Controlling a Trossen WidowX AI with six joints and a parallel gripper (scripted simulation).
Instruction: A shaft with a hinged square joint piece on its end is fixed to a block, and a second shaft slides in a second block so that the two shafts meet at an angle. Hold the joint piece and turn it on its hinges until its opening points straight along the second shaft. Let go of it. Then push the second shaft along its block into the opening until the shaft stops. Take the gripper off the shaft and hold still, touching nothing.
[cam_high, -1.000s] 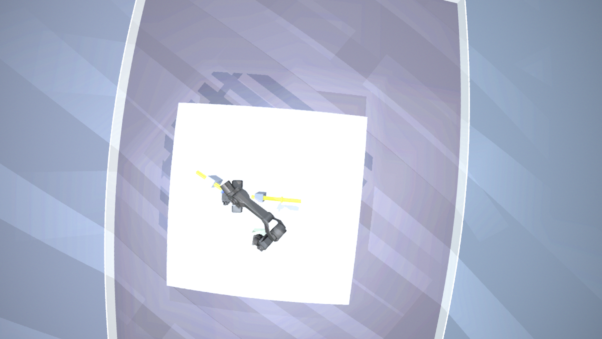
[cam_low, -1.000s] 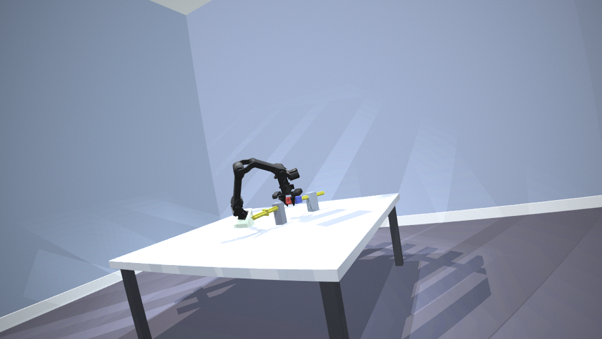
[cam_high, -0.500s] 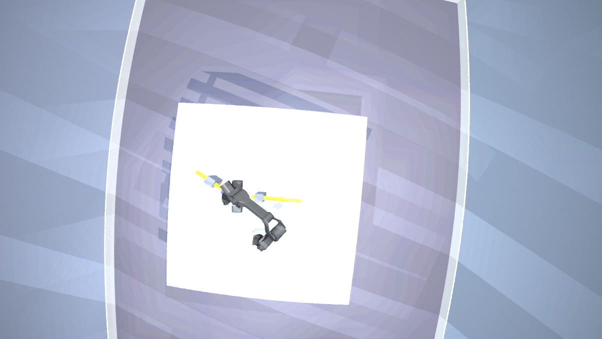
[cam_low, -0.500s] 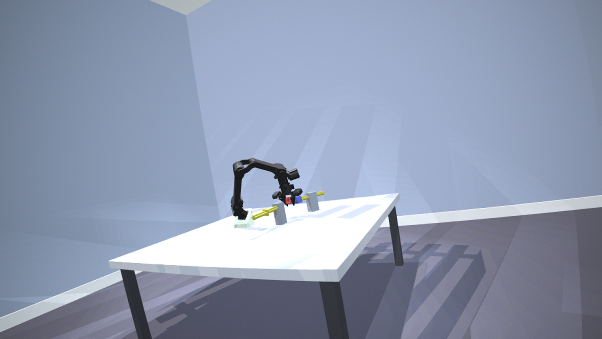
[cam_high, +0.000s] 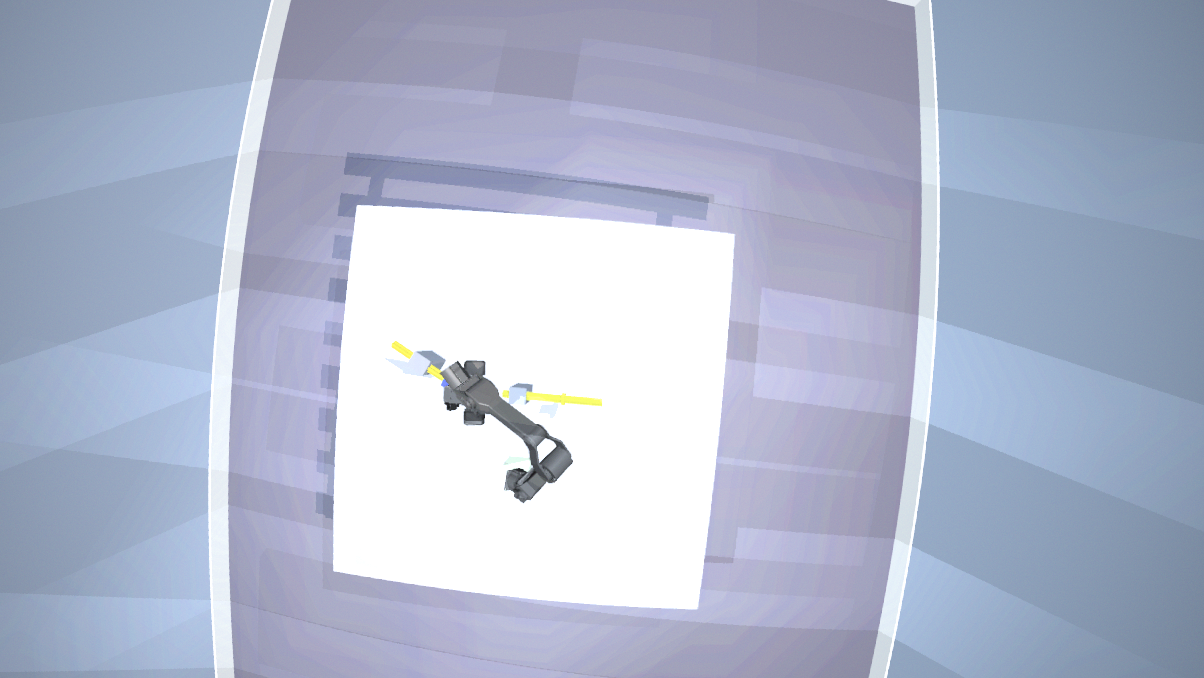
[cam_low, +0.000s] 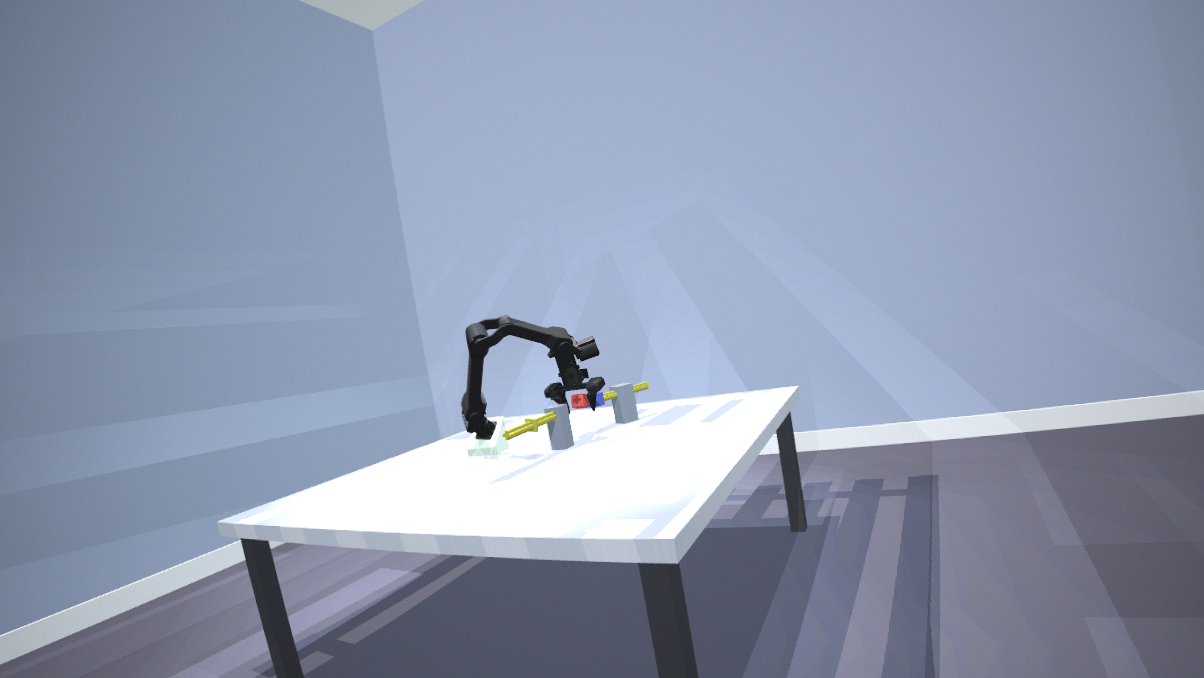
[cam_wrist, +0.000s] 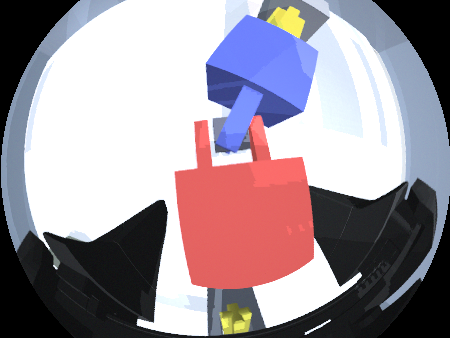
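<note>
Now: the red square joint piece 30 mm above my gripper tip.
</note>
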